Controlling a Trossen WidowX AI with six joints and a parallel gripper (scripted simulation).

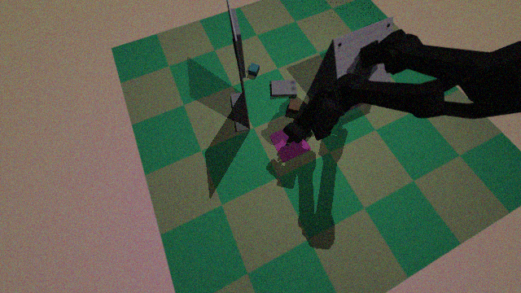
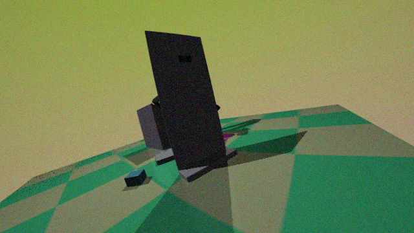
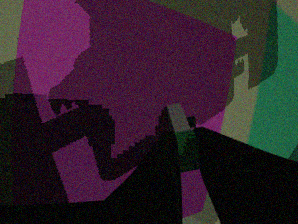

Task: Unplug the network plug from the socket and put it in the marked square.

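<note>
The magenta square lies 20 mm below my gripper tip. From my gripper tip the other things lie so: orange cube (120 mm to the right, 100 mm behind, 10 mm below); then flat grey plate (220 mm to the right, 110 mm behind, 10 mm below); then network plug (right at my gripper tip).
</note>
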